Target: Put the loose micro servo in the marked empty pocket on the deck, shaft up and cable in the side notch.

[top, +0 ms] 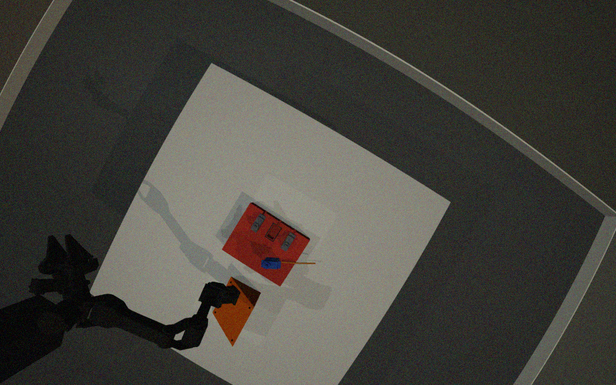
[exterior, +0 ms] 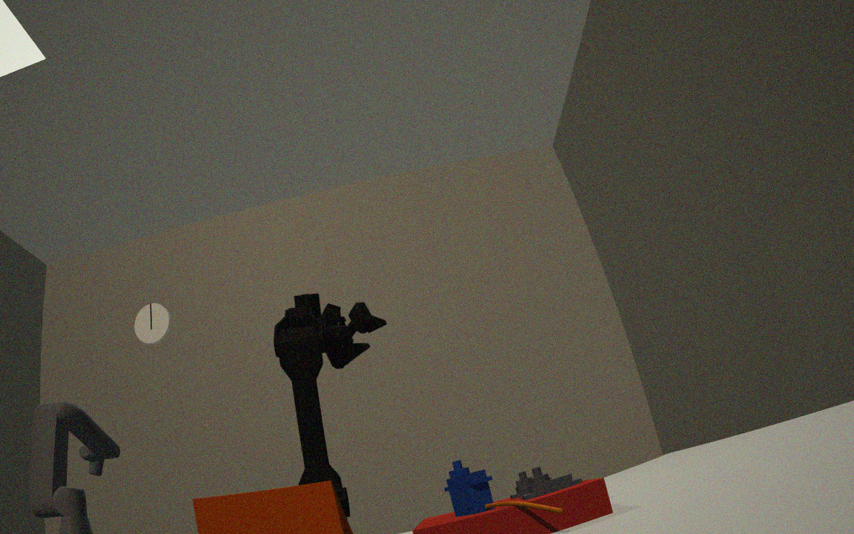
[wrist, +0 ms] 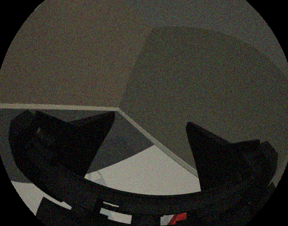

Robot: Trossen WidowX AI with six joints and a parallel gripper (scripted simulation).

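Right now my gripper tip is 3 cm short of the red deck, 46 cm to the left of it and 48 cm above it.
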